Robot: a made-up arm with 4 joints.
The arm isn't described. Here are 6 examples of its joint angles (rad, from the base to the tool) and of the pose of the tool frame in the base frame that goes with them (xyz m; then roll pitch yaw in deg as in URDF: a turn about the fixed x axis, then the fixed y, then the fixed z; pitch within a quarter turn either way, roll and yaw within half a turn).
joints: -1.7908 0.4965 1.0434 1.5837
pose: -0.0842 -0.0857 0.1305 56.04 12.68 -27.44
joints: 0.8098 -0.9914 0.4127 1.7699
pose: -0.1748 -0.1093 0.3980 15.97 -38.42 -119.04
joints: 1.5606 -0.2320 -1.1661 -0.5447
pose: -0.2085 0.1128 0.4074 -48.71 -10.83 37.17
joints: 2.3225 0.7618 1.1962 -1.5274
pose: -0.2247 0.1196 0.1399 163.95 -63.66 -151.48
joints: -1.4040 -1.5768 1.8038 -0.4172
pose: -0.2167 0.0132 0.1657 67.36 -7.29 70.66
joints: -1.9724 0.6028 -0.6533 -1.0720
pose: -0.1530 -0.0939 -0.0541 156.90 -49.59 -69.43
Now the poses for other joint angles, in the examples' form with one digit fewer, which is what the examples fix.
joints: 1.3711 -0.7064 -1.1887 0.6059
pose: -0.276 -0.039 0.472 39.3 -41.7 -68.1
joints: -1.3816 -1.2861 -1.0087 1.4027
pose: -0.489 -0.050 -0.012 -77.2 2.7 128.5
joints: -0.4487 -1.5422 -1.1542 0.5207
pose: -0.460 -0.169 0.129 9.2 50.6 -156.0
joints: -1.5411 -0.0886 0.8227 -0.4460
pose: -0.181 -0.072 0.102 32.1 -37.8 53.5
